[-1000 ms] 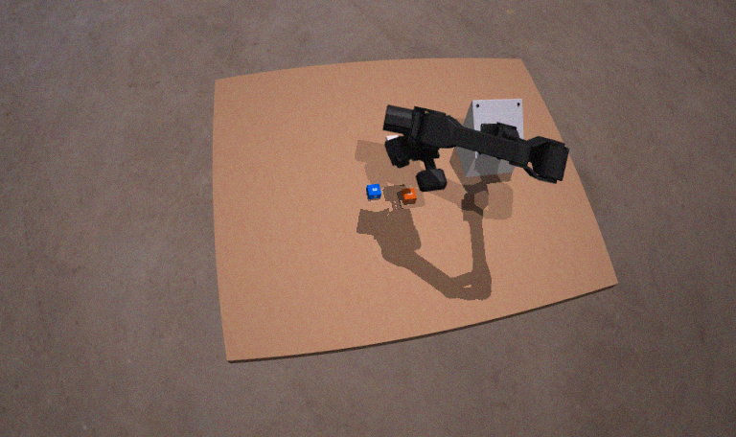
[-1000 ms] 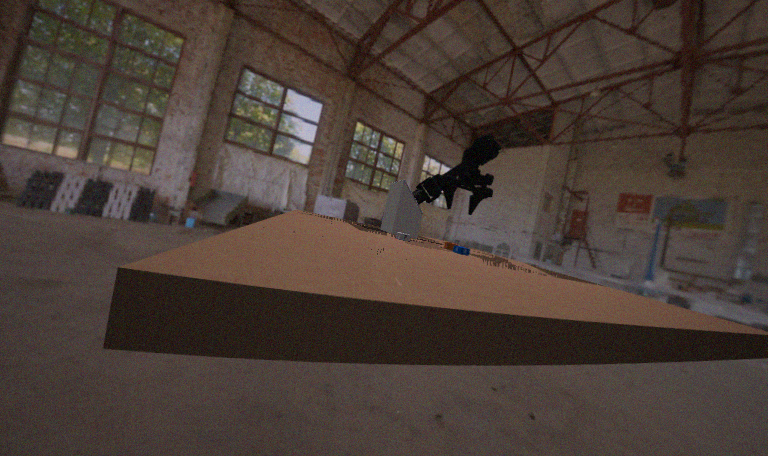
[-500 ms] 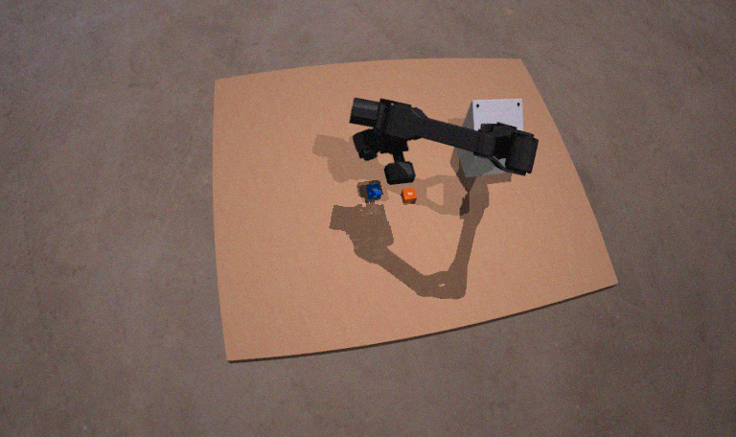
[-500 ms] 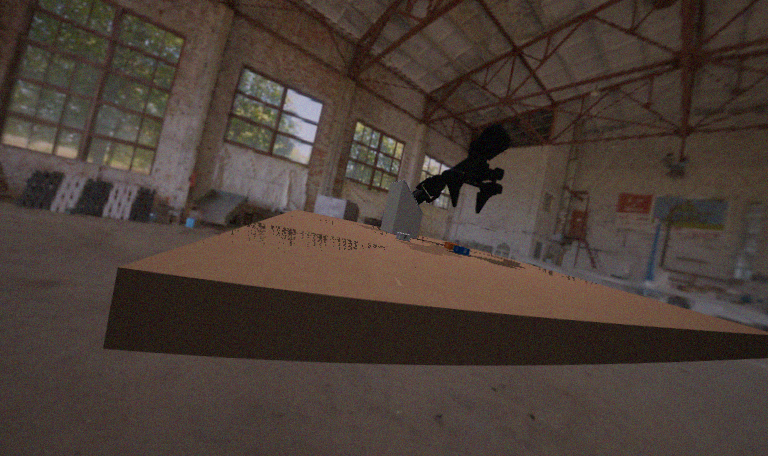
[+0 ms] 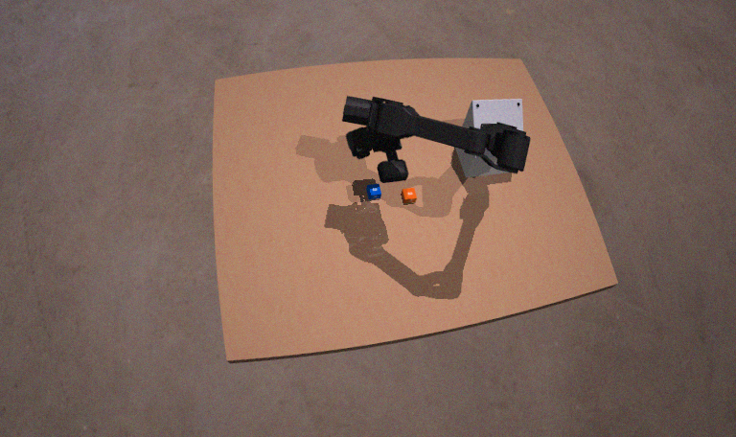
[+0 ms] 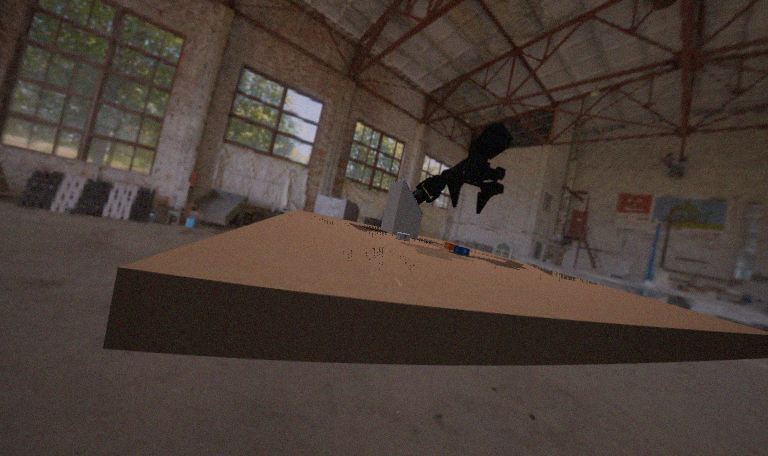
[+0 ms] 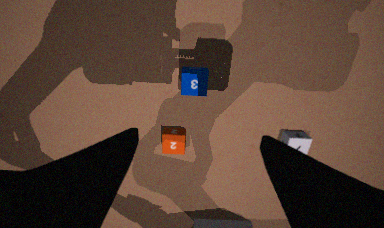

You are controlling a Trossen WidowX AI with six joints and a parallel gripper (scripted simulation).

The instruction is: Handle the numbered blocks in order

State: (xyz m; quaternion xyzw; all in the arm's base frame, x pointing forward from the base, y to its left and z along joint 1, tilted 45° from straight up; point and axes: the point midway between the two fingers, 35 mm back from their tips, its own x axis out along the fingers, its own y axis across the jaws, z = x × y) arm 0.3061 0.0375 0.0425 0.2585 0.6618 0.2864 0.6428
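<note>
Now: gripper tip 8 cm past the orange block, 3 cm to the right of it and 11 cm above it. From my gripper tip the other things lie so: white block: 7 cm behind, 15 cm to the right, 11 cm below; then blue block: 1 cm ahead, 11 cm below.
</note>
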